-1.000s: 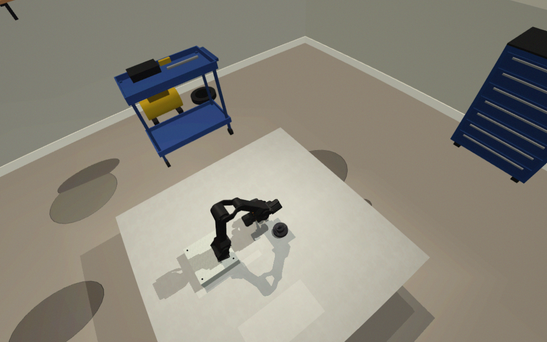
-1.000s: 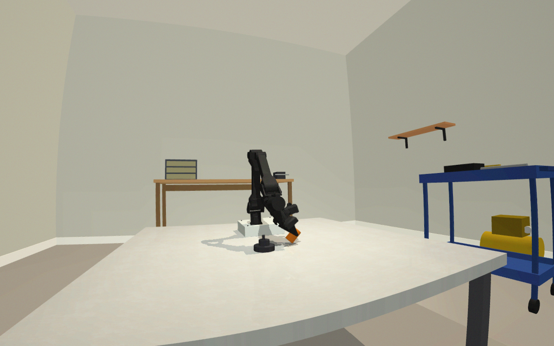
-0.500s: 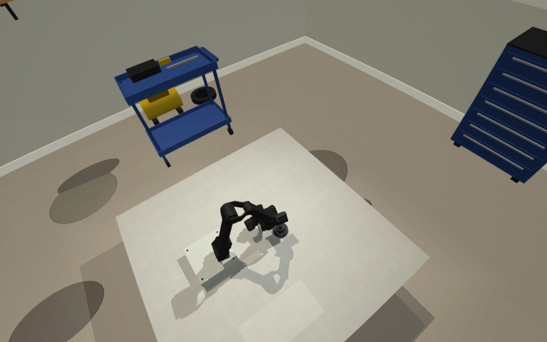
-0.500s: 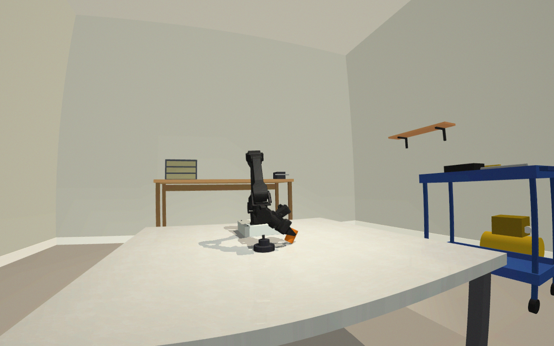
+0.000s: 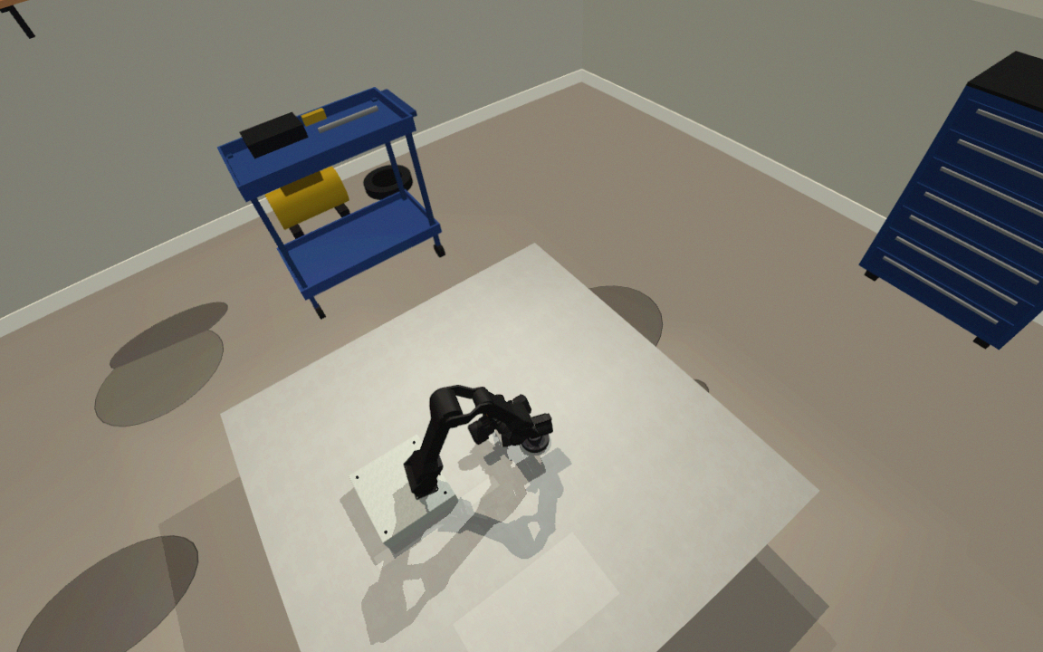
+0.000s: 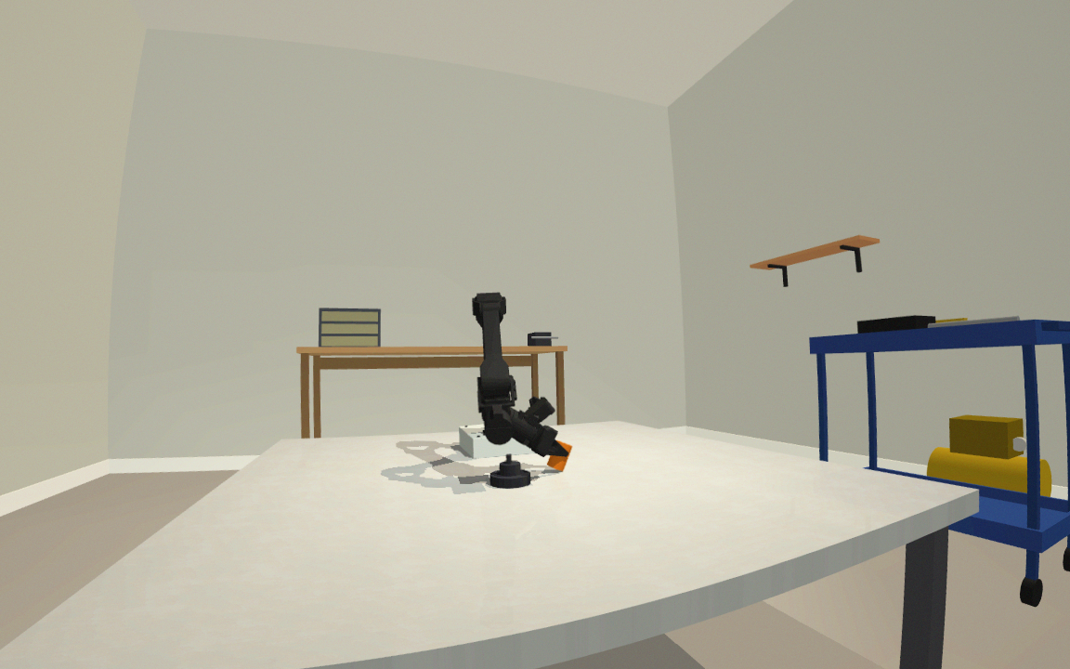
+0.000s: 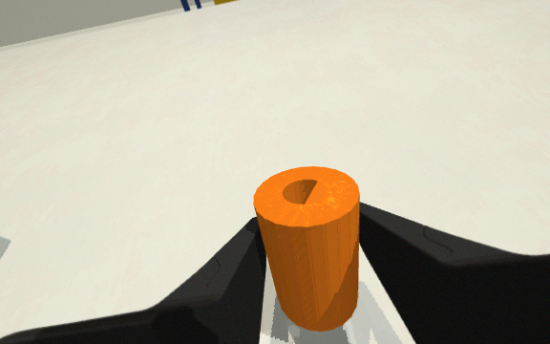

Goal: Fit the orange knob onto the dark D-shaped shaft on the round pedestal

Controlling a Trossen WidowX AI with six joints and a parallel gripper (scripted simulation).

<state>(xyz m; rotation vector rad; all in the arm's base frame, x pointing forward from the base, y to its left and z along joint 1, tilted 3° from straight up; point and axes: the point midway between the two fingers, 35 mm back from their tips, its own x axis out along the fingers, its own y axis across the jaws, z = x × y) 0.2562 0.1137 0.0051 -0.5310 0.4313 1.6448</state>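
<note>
The orange knob lies 1 cm to the right of my gripper tip. Also, from my gripper tip: dark round pedestal: 8 cm ahead, 13 cm to the right, 1 cm below.
</note>
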